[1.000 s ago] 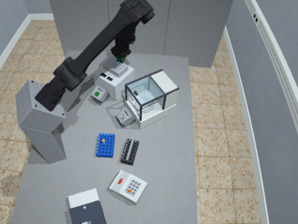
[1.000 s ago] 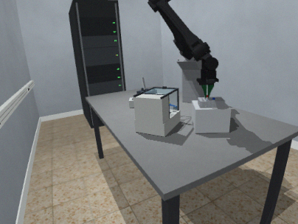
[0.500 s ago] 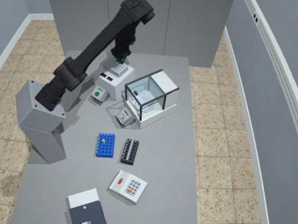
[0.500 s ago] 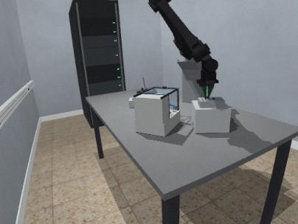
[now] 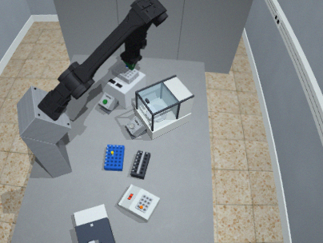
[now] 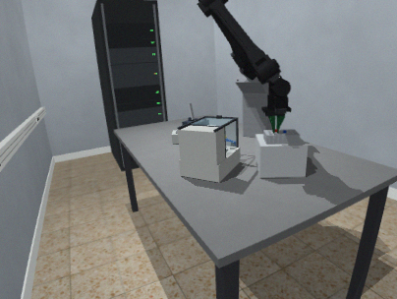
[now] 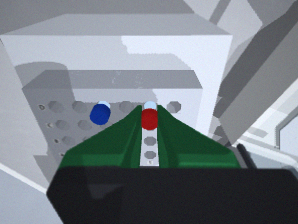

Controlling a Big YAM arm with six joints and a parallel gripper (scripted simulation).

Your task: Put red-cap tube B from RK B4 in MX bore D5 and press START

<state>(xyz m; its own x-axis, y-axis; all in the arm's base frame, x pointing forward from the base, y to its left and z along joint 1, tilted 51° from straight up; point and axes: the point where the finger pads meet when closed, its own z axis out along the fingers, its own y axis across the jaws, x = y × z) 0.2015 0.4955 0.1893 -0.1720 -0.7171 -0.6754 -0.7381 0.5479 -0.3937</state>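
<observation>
My hand is 3 cm past the blue-capped tube, 1 cm to the right of it and 2 cm above it. From my hand the other things lie so: green start key (7 cm behind, 19 cm to the right, 11 cm below); grey bore block (3 cm behind, 2 cm to the right, 3 cm below); yellow-capped tube (11 cm ahead, 44 cm to the right, 15 cm below).
</observation>
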